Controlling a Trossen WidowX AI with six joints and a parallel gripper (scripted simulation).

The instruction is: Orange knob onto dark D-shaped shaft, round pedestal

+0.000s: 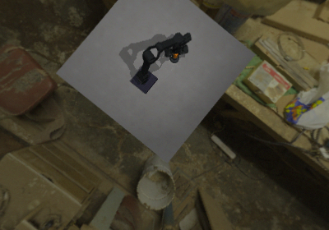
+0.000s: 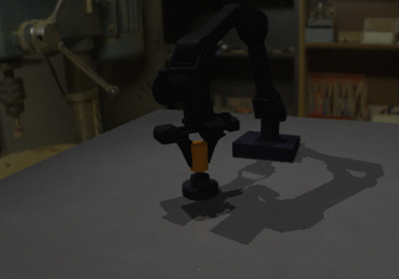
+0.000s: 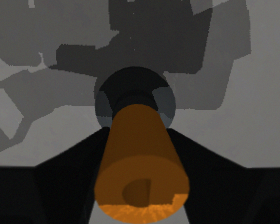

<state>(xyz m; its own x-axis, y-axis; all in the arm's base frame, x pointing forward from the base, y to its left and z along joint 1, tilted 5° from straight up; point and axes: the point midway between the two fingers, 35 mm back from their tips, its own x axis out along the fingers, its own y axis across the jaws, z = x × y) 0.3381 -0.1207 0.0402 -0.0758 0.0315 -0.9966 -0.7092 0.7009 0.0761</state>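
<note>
My gripper tip is 20 mm below the orange knob. Round my gripper tip: dark round pedestal 40 mm below.
</note>
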